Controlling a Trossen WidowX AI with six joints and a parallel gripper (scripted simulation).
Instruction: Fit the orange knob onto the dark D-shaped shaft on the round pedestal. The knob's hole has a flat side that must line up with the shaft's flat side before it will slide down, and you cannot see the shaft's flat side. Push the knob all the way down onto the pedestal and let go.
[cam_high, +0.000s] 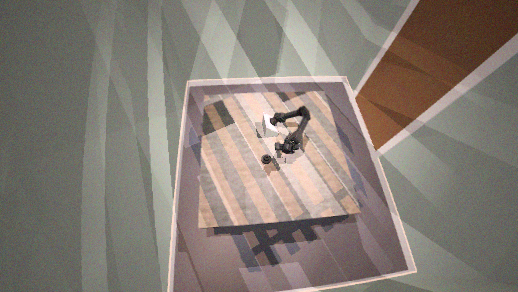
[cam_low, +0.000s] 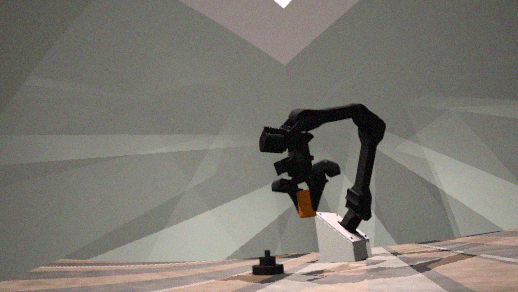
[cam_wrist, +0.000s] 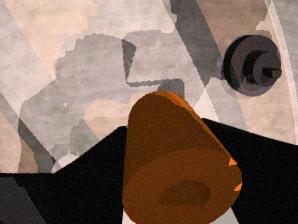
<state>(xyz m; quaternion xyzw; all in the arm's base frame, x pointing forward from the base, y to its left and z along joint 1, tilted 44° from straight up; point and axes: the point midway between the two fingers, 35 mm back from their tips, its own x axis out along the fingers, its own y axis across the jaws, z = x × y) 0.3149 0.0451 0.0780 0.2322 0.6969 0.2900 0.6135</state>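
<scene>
Now: the dark round pedestal 150 mm to the right of my gripper tip, 110 mm below it and 20 mm ahead of it. Round my gripper tip: orange knob: 20 mm above.
</scene>
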